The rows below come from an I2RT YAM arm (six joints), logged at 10 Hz.
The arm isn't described. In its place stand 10 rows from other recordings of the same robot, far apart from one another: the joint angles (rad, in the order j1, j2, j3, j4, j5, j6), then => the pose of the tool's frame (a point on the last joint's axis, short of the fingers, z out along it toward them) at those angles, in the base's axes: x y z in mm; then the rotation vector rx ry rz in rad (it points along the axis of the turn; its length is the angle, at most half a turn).
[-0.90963 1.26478 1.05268 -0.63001 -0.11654 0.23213] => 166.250, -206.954, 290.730, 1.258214, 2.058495, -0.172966
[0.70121 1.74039 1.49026 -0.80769 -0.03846 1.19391] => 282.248, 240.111, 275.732, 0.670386, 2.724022, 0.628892
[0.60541 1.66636 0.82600 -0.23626 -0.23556 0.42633] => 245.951, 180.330, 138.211, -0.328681, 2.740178, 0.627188
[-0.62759 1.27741 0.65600 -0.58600 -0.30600 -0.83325] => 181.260, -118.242, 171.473, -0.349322, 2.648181, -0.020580
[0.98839 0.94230 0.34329 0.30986 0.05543 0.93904] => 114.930, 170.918, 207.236, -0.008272, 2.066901, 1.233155
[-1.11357 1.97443 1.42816 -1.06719 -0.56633 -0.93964] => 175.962, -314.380, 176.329, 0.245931, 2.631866, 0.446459
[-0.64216 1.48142 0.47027 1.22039 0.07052 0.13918] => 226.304, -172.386, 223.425, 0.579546, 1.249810, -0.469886
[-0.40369 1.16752 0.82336 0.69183 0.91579 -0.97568] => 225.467, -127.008, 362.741, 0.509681, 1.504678, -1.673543
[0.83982 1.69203 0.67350 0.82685 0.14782 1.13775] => 230.052, 248.707, 177.658, 0.407099, 1.910489, 1.263689
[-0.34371 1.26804 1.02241 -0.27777 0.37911 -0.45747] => 265.078, -108.869, 310.600, 0.116293, 2.173054, -0.869206
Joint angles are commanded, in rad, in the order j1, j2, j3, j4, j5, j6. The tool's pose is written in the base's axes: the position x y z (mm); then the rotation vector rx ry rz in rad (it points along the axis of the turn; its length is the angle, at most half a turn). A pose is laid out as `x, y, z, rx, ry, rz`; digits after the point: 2 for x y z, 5 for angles.
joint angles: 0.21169, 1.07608, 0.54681, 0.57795, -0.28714, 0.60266
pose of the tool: 236.87, 61.22, 279.20, 0.07121, 1.58658, 0.86129
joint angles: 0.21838, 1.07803, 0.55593, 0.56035, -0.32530, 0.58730
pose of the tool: 236.76, 64.20, 280.04, 0.02498, 1.60247, 0.88201
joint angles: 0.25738, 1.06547, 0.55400, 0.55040, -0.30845, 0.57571
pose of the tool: 232.29, 72.32, 281.11, -0.00173, 1.60317, 0.89076
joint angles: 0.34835, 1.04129, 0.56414, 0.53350, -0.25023, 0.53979
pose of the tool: 222.73, 90.26, 288.24, -0.05794, 1.58354, 0.89236
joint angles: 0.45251, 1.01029, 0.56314, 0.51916, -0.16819, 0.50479
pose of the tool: 209.03, 108.25, 293.12, -0.10051, 1.56321, 0.88895
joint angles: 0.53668, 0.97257, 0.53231, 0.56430, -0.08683, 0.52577
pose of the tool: 193.64, 118.79, 295.06, -0.08273, 1.51333, 0.92510
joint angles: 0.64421, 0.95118, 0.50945, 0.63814, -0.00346, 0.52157
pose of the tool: 176.88, 133.01, 299.31, -0.09154, 1.44127, 0.97077
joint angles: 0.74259, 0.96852, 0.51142, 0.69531, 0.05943, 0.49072
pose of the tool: 165.87, 149.38, 302.61, -0.12356, 1.39815, 0.99765
